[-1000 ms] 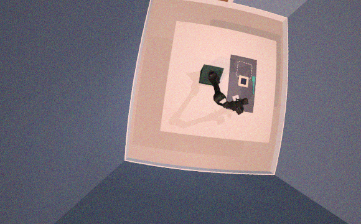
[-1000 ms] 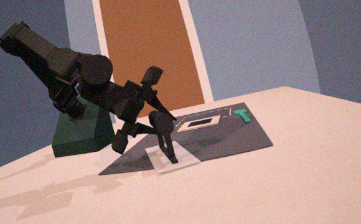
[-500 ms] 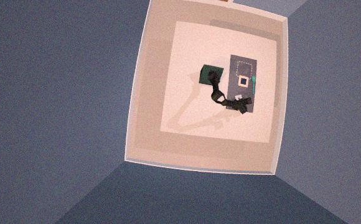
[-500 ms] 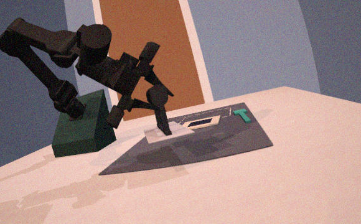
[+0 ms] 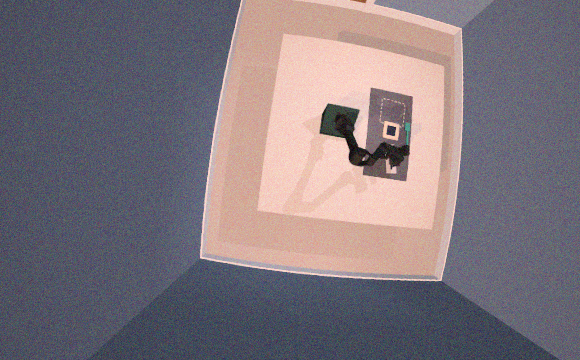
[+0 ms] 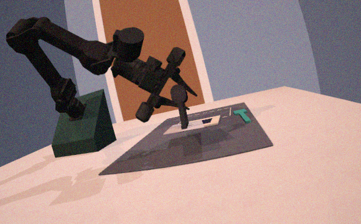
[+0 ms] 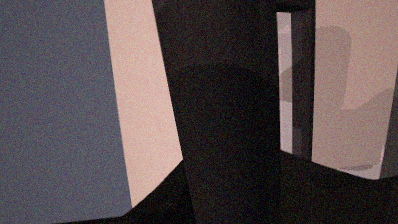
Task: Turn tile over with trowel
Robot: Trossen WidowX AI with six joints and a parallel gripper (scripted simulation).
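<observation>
Right now my gripper tip is 30 mm past the cream tile, 180 mm to the right of it and 80 mm above it. Round my gripper tip: teal t-shaped piece 100 mm ahead, 190 mm to the left, 80 mm below; then grey mat 40 mm behind, 150 mm to the left, 100 mm below; then trowel 30 mm behind, 10 mm to the right, 10 mm below.
</observation>
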